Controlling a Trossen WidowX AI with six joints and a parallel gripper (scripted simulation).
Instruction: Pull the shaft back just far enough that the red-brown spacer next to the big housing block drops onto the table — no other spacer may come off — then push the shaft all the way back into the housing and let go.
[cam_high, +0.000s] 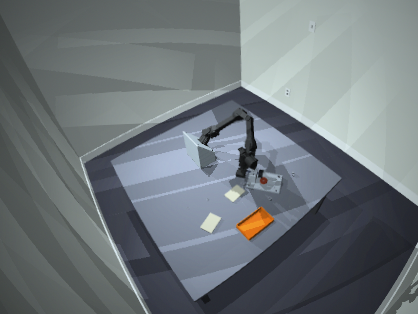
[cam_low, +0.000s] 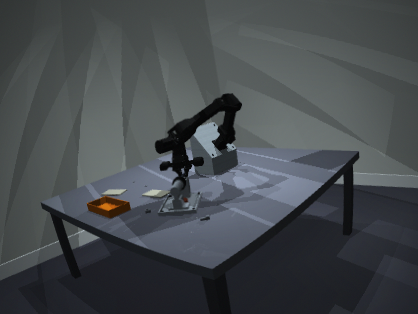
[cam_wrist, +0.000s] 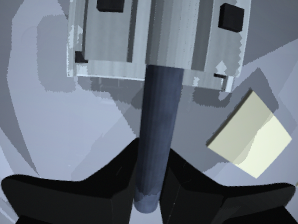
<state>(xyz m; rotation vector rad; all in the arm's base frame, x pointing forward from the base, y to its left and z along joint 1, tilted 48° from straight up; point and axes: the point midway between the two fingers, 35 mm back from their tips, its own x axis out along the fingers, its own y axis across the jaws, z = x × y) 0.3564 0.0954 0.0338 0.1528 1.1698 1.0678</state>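
Now: gripper tip 6 cm short of the blue-grey shaft, 5 cm to the right of it and 3 cm below it. Round my gripper tip: red-brown spacer (12 cm ahead, 9 cm to the left, 3 cm below); orange tray (33 cm ahead, 17 cm to the right, 4 cm below).
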